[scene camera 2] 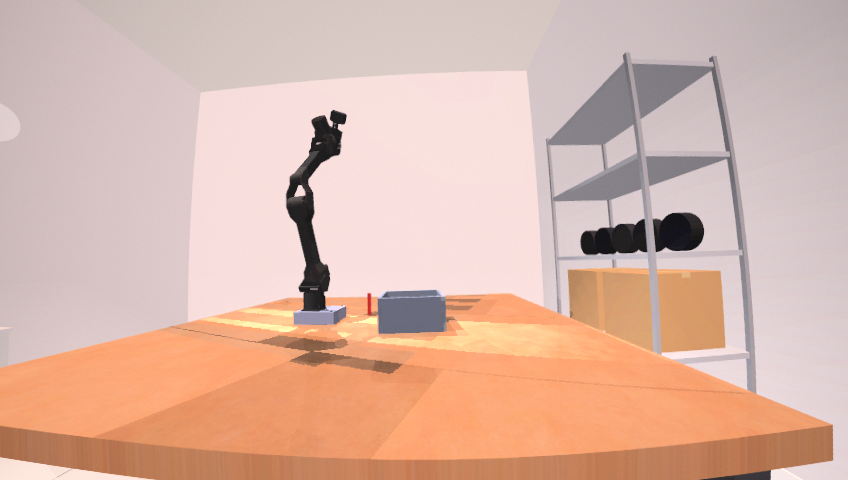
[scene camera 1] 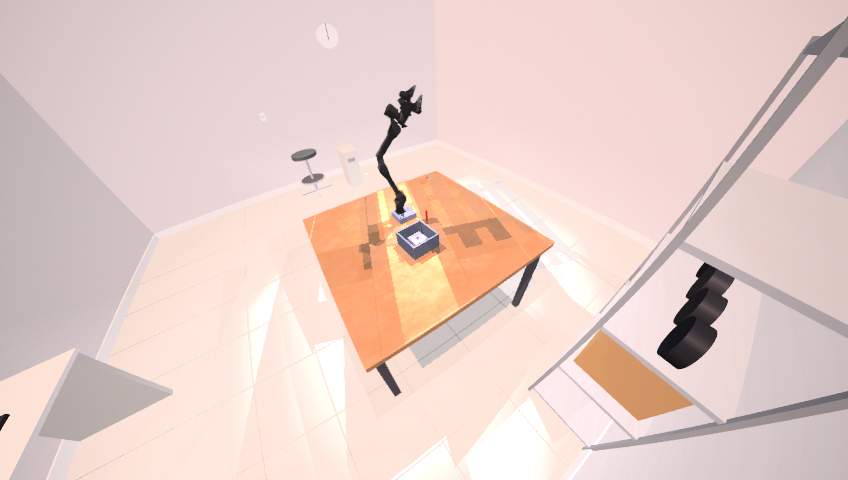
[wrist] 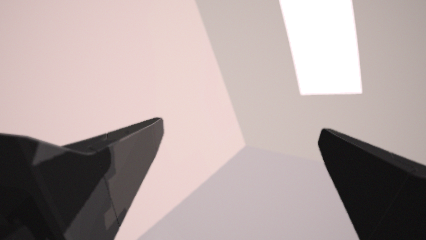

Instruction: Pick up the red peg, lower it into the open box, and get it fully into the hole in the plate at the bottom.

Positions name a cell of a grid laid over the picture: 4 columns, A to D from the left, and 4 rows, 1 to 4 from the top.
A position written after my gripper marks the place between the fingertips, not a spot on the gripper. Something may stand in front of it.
Note:
I see my gripper (wrist: C3) and a grey box (scene camera 2: B3).
The grey box also shows in scene camera 1 (scene camera 1: C3). The wrist view does not show the grey box: it is out of frame.

